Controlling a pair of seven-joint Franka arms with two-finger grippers.
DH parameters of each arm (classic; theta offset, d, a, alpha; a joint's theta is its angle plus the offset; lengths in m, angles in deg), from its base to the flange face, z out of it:
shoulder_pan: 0 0.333 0 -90
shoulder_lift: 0 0 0 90
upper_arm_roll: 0 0.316 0.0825 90
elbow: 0 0 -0.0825 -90
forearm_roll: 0 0.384 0 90
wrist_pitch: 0 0 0.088 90
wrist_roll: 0 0.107 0 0
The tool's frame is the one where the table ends.
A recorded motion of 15 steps. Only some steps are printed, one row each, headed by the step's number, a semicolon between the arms.
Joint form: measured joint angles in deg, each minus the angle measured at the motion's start. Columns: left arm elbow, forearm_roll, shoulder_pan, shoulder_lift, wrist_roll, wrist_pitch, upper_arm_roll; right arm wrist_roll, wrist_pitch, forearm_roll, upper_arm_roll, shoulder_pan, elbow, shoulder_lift.
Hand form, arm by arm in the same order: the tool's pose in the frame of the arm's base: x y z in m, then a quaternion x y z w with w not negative. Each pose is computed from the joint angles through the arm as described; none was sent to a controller.
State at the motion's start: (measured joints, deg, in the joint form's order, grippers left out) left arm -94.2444 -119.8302 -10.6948 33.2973 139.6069 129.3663 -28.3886; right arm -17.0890 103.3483 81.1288 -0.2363 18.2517 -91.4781 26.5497
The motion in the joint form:
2: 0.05 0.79 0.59 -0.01 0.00 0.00 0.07; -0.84 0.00 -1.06 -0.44 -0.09 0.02 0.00
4: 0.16 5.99 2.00 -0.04 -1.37 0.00 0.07; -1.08 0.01 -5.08 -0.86 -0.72 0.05 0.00
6: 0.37 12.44 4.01 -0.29 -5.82 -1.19 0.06; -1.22 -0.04 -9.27 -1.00 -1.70 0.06 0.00
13: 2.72 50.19 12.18 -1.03 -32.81 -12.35 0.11; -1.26 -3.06 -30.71 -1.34 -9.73 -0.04 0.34
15: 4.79 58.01 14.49 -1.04 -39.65 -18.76 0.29; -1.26 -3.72 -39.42 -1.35 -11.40 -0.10 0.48
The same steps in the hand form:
2: 0.5788 -0.4171 0.3574 0.53566 -0.38403 0.56913 0.49161; 0.6266 0.2852 0.4063 -0.79409 -0.01533 0.09512 0.60012
4: 0.5874 -0.4034 0.3572 0.53329 -0.41265 0.56132 0.47983; 0.6293 0.2724 0.4013 -0.81310 -0.02597 0.09117 0.57436
6: 0.5986 -0.3852 0.3614 0.53382 -0.43469 0.54203 0.48197; 0.6321 0.2580 0.3961 -0.83124 -0.03557 0.08862 0.54765
13: 0.6258 -0.3115 0.3755 0.56248 -0.56471 0.35632 0.48760; 0.6456 0.1506 0.3662 -0.90522 -0.05899 0.10205 0.40827
15: 0.6312 -0.2887 0.3858 0.56962 -0.58408 0.29923 0.49482; 0.6445 0.1223 0.3553 -0.92820 -0.07538 0.11513 0.34570

